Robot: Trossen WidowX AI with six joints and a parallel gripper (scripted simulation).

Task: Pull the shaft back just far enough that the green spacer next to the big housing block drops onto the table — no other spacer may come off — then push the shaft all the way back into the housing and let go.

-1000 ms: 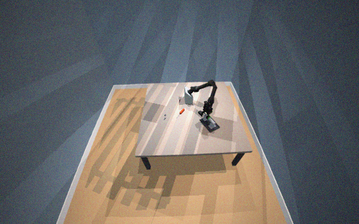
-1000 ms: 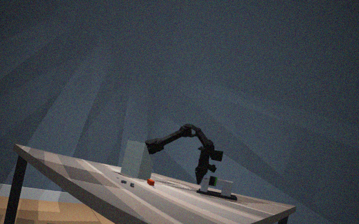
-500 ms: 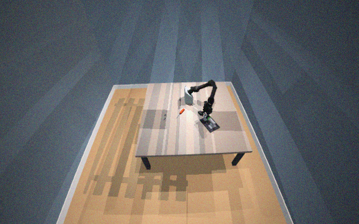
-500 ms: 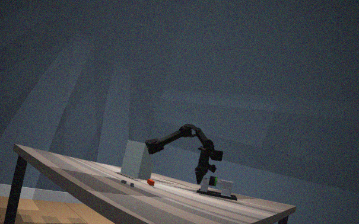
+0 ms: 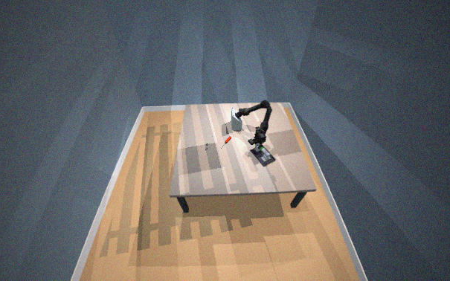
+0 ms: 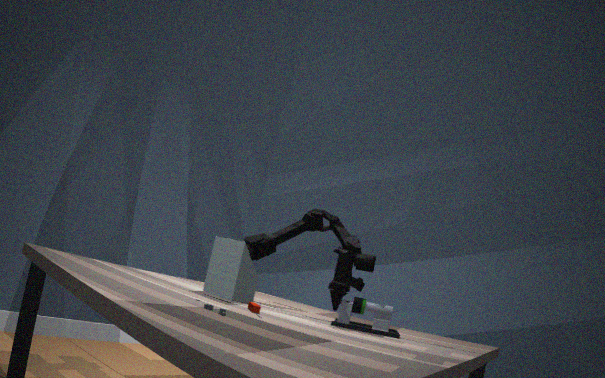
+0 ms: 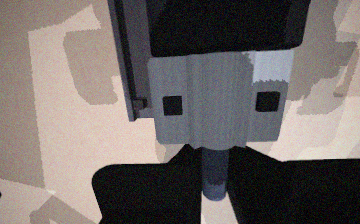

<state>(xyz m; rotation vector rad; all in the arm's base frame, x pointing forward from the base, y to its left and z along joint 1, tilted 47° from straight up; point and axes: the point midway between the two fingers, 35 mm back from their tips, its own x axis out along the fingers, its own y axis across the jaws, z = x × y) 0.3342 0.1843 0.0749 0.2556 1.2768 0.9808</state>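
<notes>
My gripper tip is 6 cm short of the dark blue shaft, 3 cm to the right of it and 3 cm below it. From my gripper tip the other things lie so: green spacer 8 cm ahead, 4 cm to the left, 3 cm above; then dark spacer 6 cm ahead, 3 cm to the left, 3 cm above; then red-handled screwdriver 7 cm behind, 31 cm to the right, 4 cm below.
</notes>
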